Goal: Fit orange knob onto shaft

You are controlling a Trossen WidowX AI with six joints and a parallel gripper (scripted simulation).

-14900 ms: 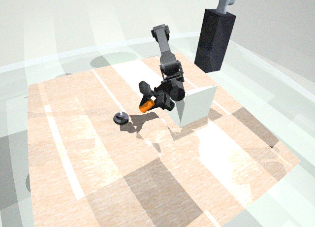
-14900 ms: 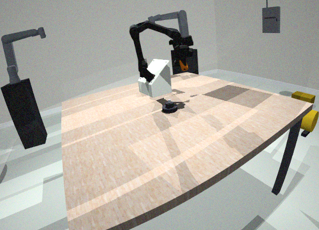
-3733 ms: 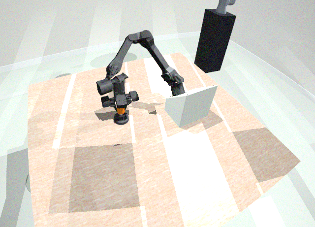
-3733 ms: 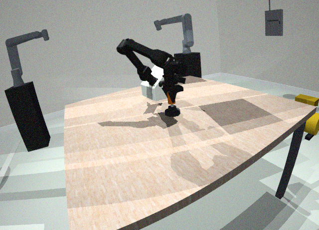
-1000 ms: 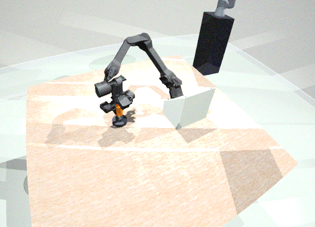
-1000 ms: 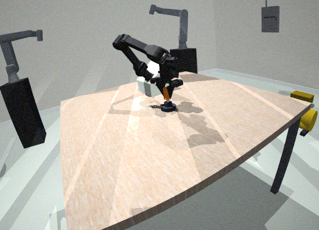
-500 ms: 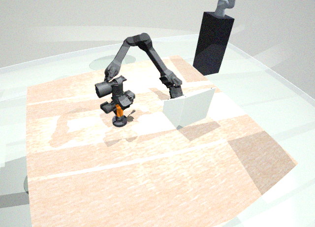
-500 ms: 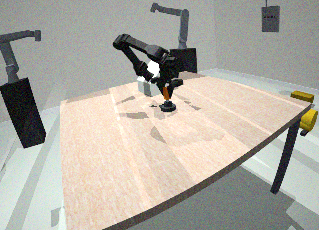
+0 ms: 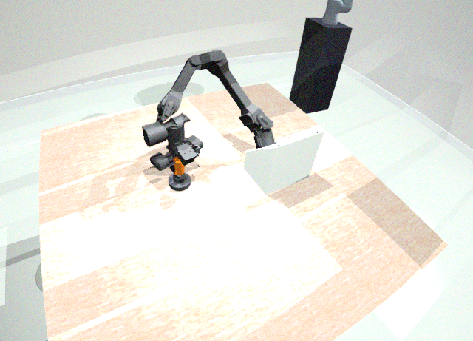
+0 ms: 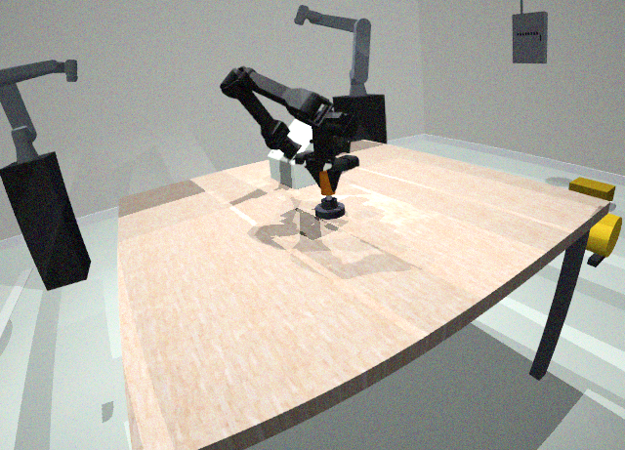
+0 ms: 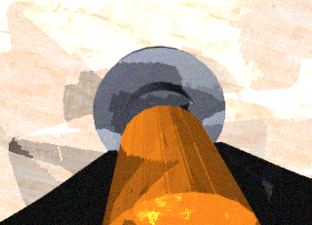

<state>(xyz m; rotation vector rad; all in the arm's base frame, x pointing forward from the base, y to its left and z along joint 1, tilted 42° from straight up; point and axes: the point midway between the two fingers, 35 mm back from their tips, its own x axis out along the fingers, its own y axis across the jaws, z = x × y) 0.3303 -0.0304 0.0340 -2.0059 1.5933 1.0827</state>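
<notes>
My gripper tip is now 30 mm below the orange knob. The rest, counted from my gripper tip: round pedestal: 40 mm below.
</notes>
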